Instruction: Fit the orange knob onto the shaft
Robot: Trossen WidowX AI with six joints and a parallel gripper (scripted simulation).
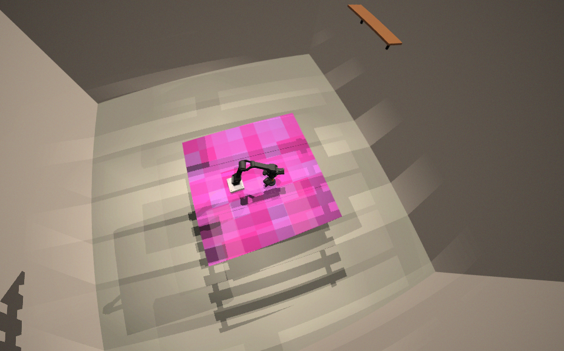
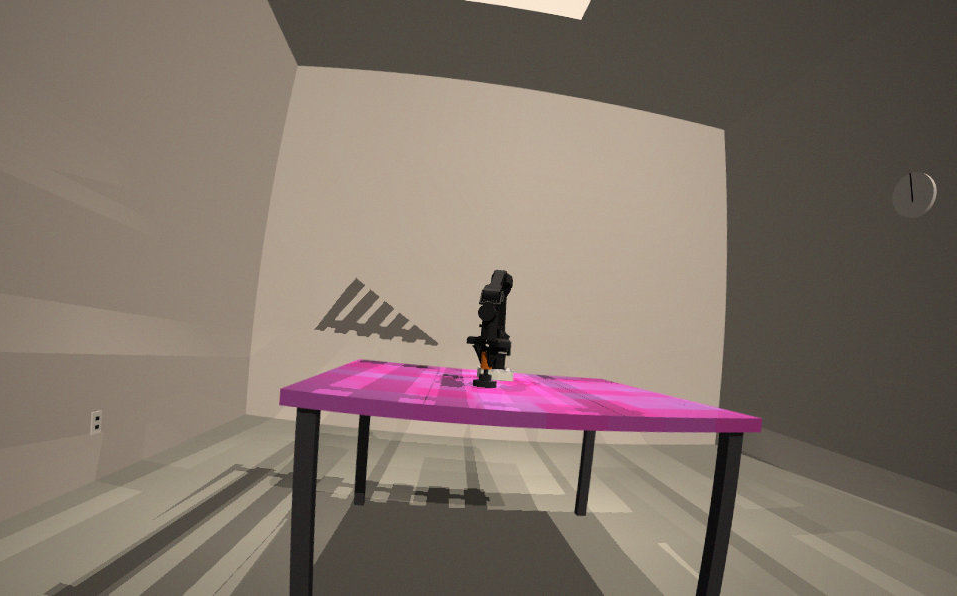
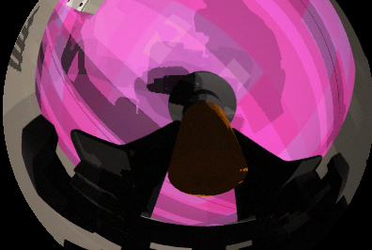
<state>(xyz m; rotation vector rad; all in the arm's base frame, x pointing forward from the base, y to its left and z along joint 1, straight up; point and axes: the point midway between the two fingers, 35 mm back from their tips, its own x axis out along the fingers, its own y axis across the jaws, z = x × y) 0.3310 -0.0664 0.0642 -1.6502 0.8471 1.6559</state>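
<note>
Now: the orange knob 20 mm above my gripper tip. Round my gripper tip: dark round pedestal (40 mm below).
</note>
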